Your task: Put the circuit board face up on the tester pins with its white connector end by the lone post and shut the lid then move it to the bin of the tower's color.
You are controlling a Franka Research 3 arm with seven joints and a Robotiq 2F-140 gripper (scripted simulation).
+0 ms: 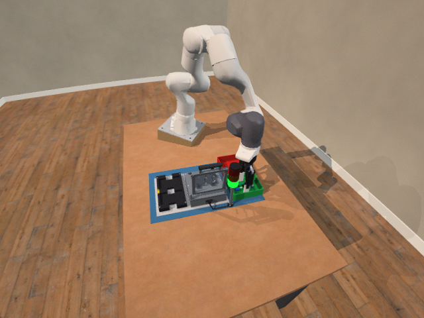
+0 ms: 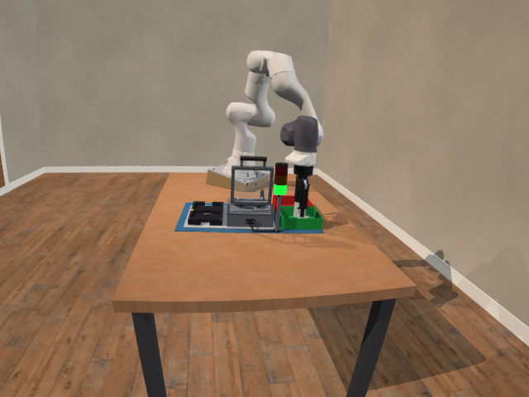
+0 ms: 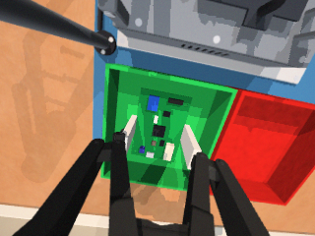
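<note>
The green bin is 2 cm below my hand. From my hand the other things lie so: green circuit board (2 cm below); red bin (15 cm behind, 2 cm below); dark plate (4 cm behind, 19 cm to the right, 3 cm above).
</note>
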